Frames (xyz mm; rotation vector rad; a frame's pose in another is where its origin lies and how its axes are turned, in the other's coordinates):
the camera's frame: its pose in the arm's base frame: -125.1 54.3 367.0 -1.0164 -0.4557 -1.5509
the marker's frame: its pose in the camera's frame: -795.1 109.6 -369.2 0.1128 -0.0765 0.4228
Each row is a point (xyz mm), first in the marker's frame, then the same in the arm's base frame.
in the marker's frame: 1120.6 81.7 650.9
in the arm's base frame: 539.6 116.5 571.9
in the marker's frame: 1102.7 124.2 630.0
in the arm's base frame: 563.3 113.4 527.3
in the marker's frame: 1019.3 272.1 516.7
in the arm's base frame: 627.0 81.3 336.0
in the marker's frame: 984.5 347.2 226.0
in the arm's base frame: 609.5 -129.4 120.1
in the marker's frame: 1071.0 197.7 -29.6
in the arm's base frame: 461.6 -400.2 118.1
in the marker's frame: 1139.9 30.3 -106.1
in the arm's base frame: 331.2 -516.3 208.4
